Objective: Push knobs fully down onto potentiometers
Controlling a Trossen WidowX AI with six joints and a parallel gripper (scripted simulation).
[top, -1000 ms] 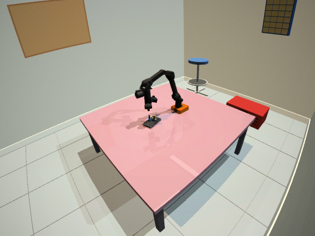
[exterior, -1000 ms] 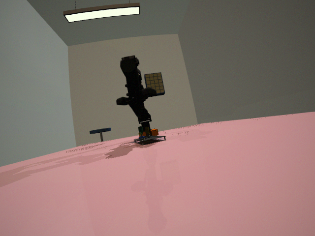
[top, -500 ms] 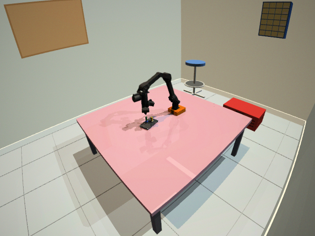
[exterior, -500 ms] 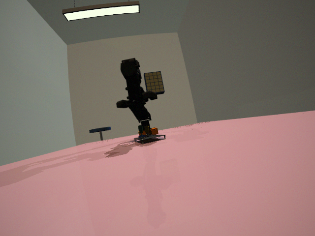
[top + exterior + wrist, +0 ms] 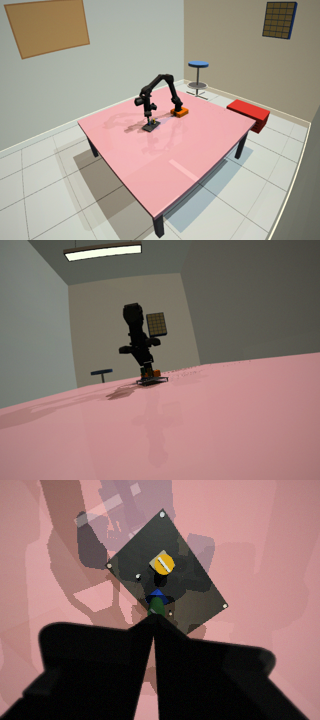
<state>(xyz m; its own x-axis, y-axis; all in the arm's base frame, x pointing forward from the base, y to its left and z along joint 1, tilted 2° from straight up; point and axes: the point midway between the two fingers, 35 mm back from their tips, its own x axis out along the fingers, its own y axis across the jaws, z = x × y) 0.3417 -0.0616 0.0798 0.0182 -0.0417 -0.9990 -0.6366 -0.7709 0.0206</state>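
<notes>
Now: gripper tip 2 cm above the green knob. Also, from my gripper tip: yellow-brown knob (4 cm behind, 3 cm to the left, 3 cm below).
</notes>
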